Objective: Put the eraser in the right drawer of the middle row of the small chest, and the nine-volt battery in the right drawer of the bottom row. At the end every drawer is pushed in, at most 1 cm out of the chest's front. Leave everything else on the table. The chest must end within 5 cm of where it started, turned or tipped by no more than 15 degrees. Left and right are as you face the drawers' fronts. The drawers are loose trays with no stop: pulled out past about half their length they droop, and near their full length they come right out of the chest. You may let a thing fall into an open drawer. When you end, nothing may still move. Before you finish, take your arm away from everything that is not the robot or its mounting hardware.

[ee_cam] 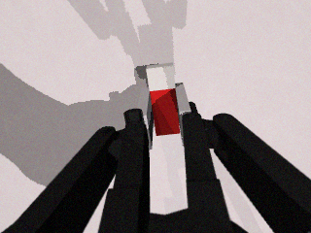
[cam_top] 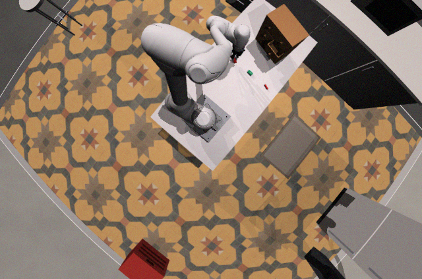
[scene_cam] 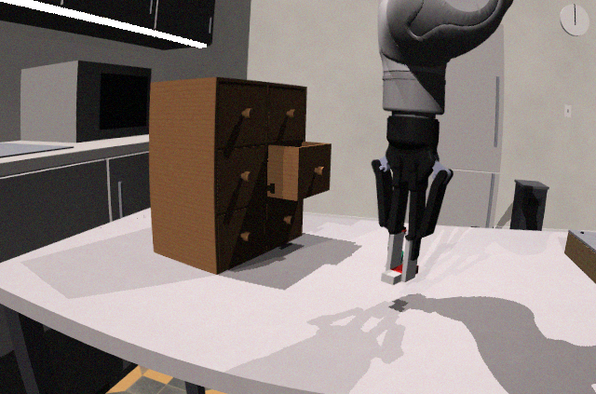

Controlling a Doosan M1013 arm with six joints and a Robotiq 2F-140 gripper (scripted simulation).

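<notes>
My hand is 3 cm short of the green nine-volt battery, 16 cm to the left of it and 7 cm above it. Round my hand: red cylinder 5 cm ahead, 36 cm to the right, 7 cm below; then white eraser 1 cm to the left, 3 cm below.
</notes>
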